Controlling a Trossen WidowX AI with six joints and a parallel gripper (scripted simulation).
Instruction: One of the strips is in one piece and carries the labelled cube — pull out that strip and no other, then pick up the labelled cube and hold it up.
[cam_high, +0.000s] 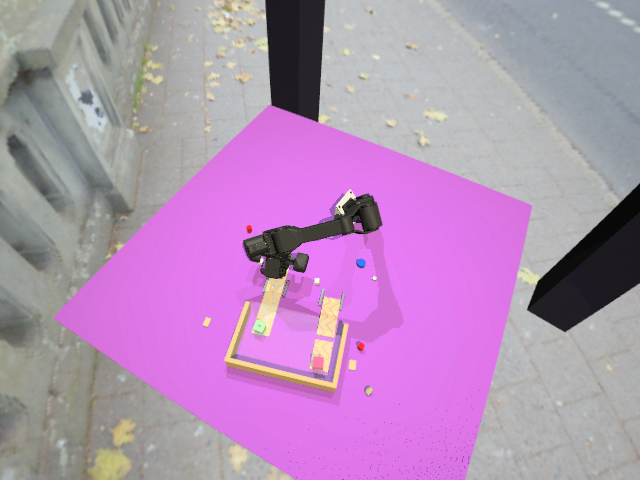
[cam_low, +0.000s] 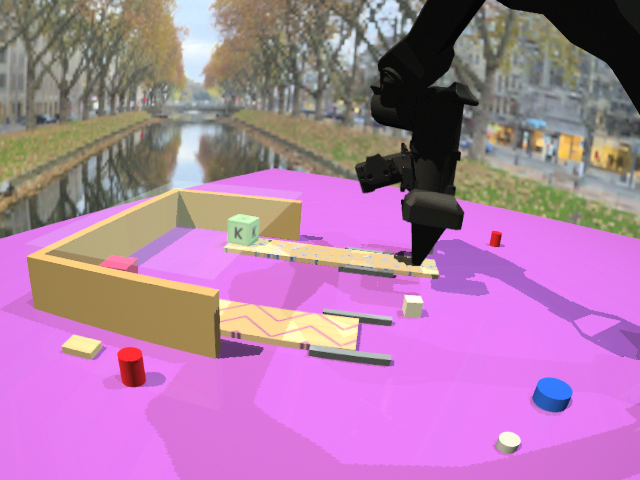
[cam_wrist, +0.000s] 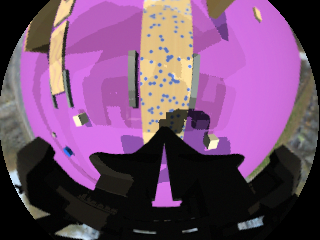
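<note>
Right now my gripper tip is 20 cm short of the green cube marked k, 8 cm to the right of it and 2 cm below it. From my gripper tip the other things lie so: blue disc 21 cm to the left, 20 cm behind; then tan tile 37 cm to the left, 12 cm ahead.
</note>
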